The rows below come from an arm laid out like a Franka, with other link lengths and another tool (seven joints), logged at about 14 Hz.
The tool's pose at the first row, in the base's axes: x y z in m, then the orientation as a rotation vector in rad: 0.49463 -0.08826 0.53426 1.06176 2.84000 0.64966
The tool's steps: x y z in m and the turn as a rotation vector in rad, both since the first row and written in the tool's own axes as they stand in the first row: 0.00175 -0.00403 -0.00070 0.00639 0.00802 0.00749; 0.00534 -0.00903 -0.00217 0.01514 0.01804 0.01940; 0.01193 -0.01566 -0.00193 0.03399 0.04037 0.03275; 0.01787 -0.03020 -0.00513 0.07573 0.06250 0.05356; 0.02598 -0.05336 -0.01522 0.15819 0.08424 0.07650; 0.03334 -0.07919 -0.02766 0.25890 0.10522 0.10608
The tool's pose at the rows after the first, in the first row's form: 0.49067 -0.09014 0.53348 1.07370 2.84818 0.64731; 0.48457 -0.09179 0.53321 1.09261 2.85791 0.64347; 0.47547 -0.09201 0.53106 -1.10473 -2.85689 -0.62869; 0.46136 -0.09927 0.52882 -1.11376 -2.82241 -0.57372; 0.43901 -0.11355 0.52967 -1.11998 -2.78309 -0.45997; 0.41516 -0.13098 0.53152 -1.13025 -2.73329 -0.32262
